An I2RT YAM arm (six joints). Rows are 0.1 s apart.
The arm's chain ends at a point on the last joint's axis. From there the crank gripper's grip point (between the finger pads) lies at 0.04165 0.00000 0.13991 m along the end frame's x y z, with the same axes.
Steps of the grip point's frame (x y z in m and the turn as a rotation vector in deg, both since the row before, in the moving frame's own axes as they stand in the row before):
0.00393, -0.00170, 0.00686, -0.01, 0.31, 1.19
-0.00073, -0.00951, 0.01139, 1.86, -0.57, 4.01
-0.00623, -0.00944, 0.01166, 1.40, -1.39, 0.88
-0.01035, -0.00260, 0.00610, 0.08, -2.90, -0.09
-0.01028, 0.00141, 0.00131, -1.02, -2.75, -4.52
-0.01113, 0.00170, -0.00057, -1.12, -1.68, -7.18
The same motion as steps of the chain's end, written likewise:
0.00318, -0.00260, 0.00709, -0.01, 0.31, 1.19
0.00061, -0.00783, 0.01101, 1.86, -0.57, 4.01
-0.00285, -0.00662, 0.01072, 1.40, -1.39, 0.88
-0.00322, -0.00234, 0.00417, 0.08, -2.90, -0.09
-0.00350, 0.00192, -0.00053, -1.02, -2.75, -4.52
-0.00687, 0.00391, -0.00175, -1.12, -1.68, -7.18

